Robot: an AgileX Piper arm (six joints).
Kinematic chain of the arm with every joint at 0, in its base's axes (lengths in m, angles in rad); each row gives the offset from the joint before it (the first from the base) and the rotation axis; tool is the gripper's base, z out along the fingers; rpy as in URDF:
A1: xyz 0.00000 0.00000 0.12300 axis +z
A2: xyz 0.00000 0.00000 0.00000 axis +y
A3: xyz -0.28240 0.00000 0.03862 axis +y
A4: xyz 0.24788 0.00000 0.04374 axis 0.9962 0 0.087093
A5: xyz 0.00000 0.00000 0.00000 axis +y
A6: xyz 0.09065 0.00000 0.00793 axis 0.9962 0 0.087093
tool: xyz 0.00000 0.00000 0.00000 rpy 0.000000 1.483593 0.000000
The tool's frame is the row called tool.
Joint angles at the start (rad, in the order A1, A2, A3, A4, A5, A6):
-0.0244, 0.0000, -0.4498, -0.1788, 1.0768, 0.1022
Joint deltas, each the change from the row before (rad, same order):
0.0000, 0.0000, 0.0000, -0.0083, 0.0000, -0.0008
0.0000, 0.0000, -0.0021, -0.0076, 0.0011, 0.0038
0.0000, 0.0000, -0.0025, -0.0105, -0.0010, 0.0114
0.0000, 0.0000, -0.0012, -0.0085, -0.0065, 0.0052
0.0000, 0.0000, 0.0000, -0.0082, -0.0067, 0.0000
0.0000, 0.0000, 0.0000, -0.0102, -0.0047, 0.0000
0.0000, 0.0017, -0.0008, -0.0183, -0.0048, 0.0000
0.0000, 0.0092, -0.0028, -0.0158, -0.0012, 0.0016
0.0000, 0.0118, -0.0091, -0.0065, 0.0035, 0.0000
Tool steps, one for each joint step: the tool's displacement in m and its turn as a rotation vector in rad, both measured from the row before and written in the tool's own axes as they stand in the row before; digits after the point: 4 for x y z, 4 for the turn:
-0.0001, -0.0007, 0.0000, 0.0073, -0.0007, -0.0047
-0.0004, -0.0007, -0.0005, 0.0067, -0.0017, 0.0006
-0.0007, -0.0009, -0.0006, 0.0090, -0.0045, 0.0069
-0.0009, -0.0007, -0.0003, 0.0066, -0.0085, 0.0014
-0.0007, -0.0006, 0.0000, 0.0063, -0.0075, -0.0040
-0.0005, -0.0008, 0.0000, 0.0083, -0.0057, -0.0050
-0.0009, -0.0014, 0.0000, 0.0152, -0.0058, -0.0092
-0.0015, -0.0011, 0.0005, 0.0134, 0.0034, -0.0076
-0.0024, -0.0007, -0.0005, 0.0060, 0.0054, -0.0038

